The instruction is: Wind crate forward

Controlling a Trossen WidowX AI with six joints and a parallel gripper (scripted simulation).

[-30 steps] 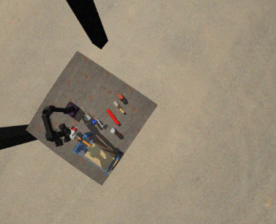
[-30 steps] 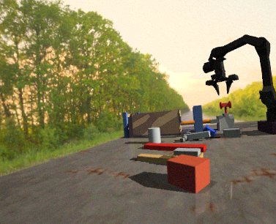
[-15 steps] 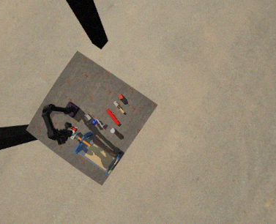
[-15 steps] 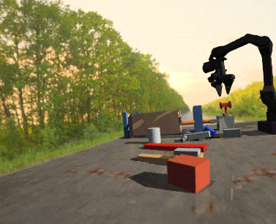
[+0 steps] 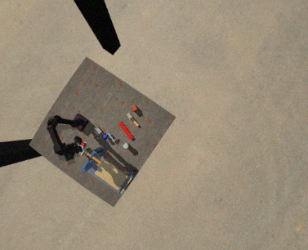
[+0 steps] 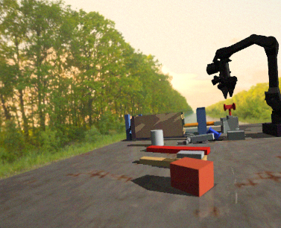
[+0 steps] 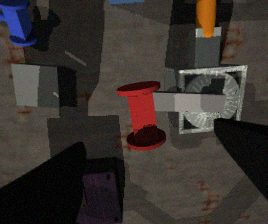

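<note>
My gripper tip is now 60 mm above the red knob. From my gripper tip the other things lie so: winch handle with red grip: 40 mm to the right, 90 mm below; then dark block: 10 mm ahead, 160 mm to the left, 180 mm below; then winch: 20 mm behind, 110 mm to the right, 170 mm below.
</note>
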